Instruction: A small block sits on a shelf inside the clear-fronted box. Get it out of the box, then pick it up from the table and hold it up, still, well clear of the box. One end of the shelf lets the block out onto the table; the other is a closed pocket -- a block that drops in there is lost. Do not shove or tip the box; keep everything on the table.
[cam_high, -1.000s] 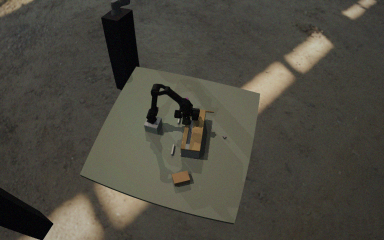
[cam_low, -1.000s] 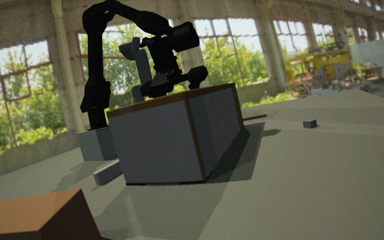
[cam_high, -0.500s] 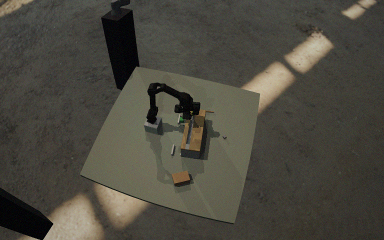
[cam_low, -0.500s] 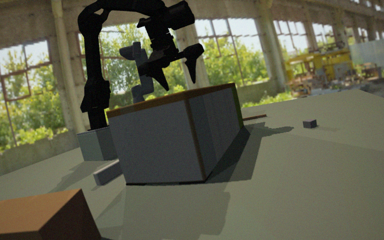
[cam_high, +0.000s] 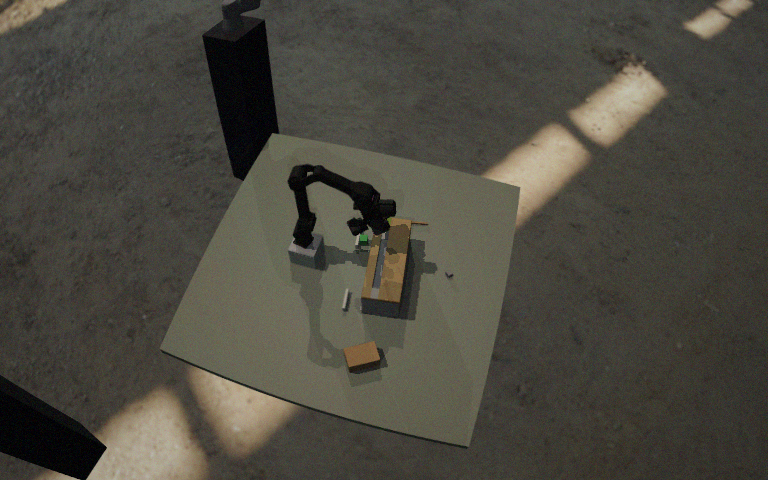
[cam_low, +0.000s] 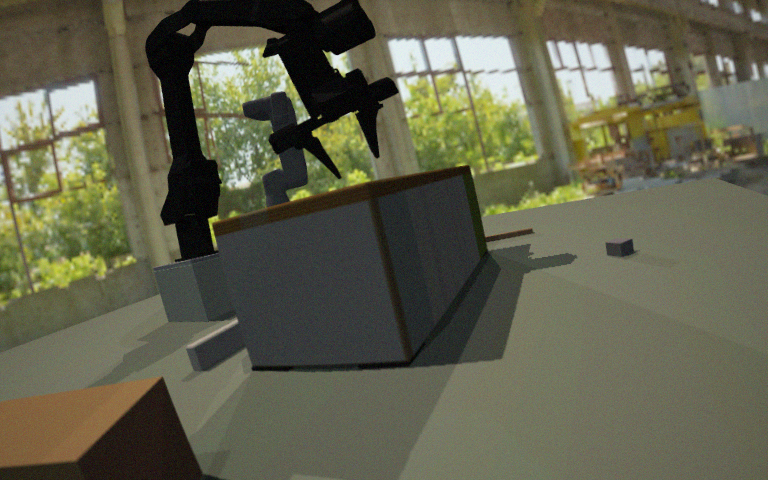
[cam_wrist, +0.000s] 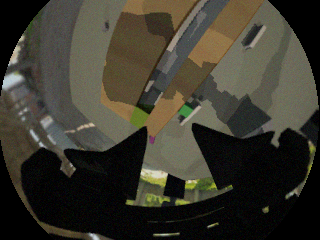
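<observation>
The small green block is 14 cm below my gripper tip and 5 cm behind it. From my gripper tip the other things lie so: thin stick: 18 cm to the left, 15 cm below, 6 cm ahead; then long box: 10 cm to the right, 10 cm below, 7 cm ahead; then small grey cube: 33 cm ahead, 15 cm below, 3 cm to the left.
</observation>
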